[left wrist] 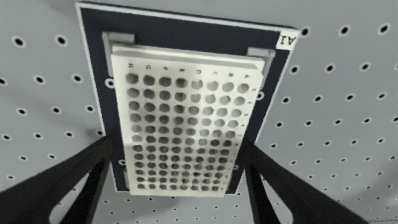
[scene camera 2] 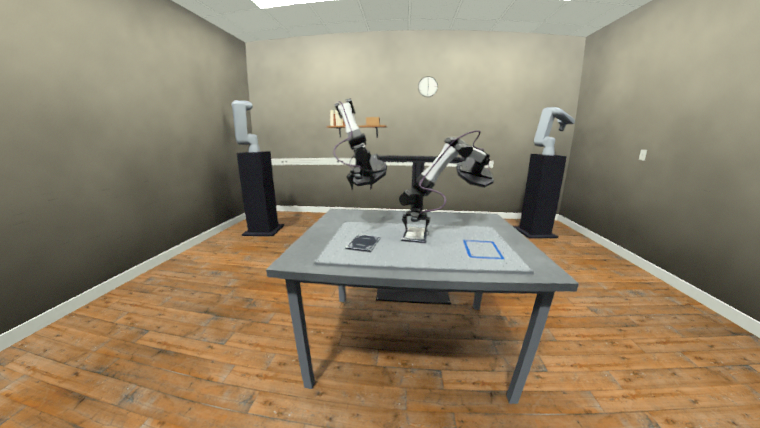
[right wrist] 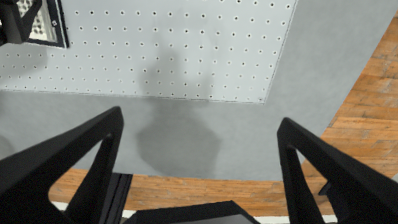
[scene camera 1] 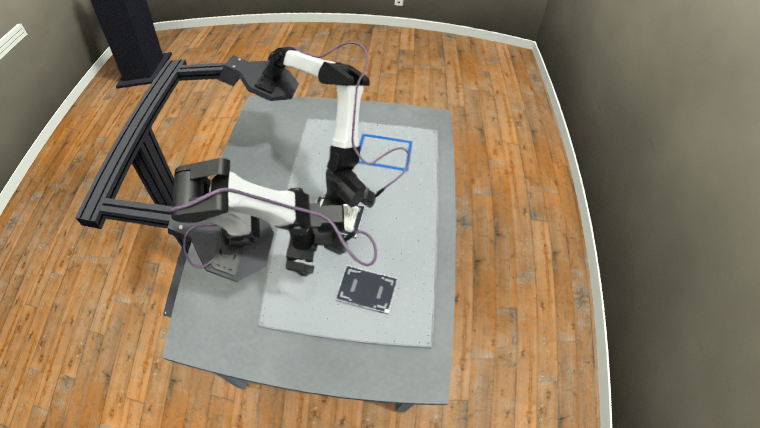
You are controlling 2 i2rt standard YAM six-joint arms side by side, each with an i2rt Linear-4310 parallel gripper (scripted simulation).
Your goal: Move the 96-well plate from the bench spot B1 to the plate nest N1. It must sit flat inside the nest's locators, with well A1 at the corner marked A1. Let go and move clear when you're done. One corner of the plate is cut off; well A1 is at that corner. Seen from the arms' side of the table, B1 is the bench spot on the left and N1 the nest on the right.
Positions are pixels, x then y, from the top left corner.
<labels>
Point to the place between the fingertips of the left gripper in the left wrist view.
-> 180,145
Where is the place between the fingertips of the right gripper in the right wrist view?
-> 201,119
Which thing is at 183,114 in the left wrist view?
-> A white 96-well plate.
</labels>
